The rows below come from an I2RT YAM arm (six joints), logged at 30 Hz.
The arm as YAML. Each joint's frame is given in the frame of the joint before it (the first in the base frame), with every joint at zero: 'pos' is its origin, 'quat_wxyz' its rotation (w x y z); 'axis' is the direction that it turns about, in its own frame. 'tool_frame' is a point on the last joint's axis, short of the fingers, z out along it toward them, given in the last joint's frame.
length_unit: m
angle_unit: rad
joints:
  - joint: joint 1
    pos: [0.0, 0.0, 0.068]
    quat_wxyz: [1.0, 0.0, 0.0, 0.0]
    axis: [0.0, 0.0, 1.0]
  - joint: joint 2
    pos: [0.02, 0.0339, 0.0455]
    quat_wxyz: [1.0, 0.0, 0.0, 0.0]
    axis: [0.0, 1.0, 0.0]
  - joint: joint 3
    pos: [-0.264, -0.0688, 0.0]
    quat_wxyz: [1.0, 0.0, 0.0, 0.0]
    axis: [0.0, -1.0, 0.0]
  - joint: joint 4
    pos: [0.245, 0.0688, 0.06]
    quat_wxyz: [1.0, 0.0, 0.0, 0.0]
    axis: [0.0, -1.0, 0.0]
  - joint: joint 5
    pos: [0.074, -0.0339, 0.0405]
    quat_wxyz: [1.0, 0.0, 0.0, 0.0]
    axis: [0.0, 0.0, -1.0]
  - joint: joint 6
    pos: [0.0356, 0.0, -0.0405]
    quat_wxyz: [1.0, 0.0, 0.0, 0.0]
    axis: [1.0, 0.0, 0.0]
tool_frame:
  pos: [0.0, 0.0, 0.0]
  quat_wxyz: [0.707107, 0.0, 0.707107, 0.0]
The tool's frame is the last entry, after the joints.
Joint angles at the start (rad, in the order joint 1, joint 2, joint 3, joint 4, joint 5, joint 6):
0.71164 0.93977 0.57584 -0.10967 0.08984 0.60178
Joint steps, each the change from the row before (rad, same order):
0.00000 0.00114 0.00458 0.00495 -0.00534 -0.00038
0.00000 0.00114 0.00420 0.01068 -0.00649 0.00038
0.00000 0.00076 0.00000 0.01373 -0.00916 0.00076
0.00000 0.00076 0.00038 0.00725 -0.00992 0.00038
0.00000 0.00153 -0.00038 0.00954 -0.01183 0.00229
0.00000 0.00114 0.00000 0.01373 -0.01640 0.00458
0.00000 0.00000 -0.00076 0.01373 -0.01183 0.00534
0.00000 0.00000 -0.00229 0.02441 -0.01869 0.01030
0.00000 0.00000 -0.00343 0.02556 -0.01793 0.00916
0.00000 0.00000 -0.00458 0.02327 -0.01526 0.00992
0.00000 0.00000 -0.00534 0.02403 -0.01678 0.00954
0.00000 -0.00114 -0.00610 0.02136 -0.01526 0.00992
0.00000 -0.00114 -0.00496 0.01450 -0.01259 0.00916
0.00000 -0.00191 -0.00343 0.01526 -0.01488 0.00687
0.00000 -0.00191 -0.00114 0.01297 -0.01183 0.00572
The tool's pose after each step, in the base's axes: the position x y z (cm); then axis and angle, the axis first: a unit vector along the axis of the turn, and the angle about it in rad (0 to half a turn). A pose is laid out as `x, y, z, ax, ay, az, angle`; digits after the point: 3 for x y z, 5 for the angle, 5 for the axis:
16.307, 13.666, 24.745, -0.02747, 0.94552, 0.32441, 2.23599
16.369, 13.750, 24.973, -0.02876, 0.94299, 0.33158, 2.22966
16.407, 13.825, 25.093, -0.03072, 0.94013, 0.33943, 2.22552
16.421, 13.884, 25.163, -0.03330, 0.93793, 0.34524, 2.22617
16.441, 13.957, 25.214, -0.03556, 0.93520, 0.35232, 2.22801
16.463, 14.053, 25.328, -0.03807, 0.93098, 0.36307, 2.22968
16.477, 14.121, 25.439, -0.03896, 0.92719, 0.37256, 2.22888
16.498, 14.227, 25.606, -0.03965, 0.92064, 0.38839, 2.22739
16.513, 14.324, 25.747, -0.04089, 0.91404, 0.40357, 2.22534
16.518, 14.400, 25.826, -0.04116, 0.90810, 0.41673, 2.22481
16.513, 14.474, 25.887, -0.04227, 0.90179, 0.43010, 2.22527
16.485, 14.522, 25.918, -0.04287, 0.89592, 0.44214, 2.22689
16.450, 14.551, 25.918, -0.04300, 0.89141, 0.45114, 2.23085
16.409, 14.585, 25.996, -0.04506, 0.88611, 0.46128, 2.23313
16.380, 14.616, 26.131, -0.04674, 0.88128, 0.47028, 2.23321

